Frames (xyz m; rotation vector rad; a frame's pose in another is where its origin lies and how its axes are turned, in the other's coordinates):
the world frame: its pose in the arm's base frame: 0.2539 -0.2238 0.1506 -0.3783 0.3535 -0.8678
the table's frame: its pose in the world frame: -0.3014 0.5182 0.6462 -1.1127 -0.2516 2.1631
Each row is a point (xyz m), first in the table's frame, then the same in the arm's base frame.
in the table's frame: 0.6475 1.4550 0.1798
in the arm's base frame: -0.8128 0.7543 0.1332
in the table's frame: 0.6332 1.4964 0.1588
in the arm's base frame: -0.8503 0.7235 0.1330
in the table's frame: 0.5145 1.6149 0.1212
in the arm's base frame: -0.9525 0.6075 0.2082
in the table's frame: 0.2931 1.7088 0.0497
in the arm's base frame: -1.0171 0.4078 0.3456
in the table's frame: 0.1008 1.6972 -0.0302
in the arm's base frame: -0.9792 0.2330 0.4528
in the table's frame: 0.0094 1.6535 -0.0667
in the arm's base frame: -0.9235 0.1563 0.5040
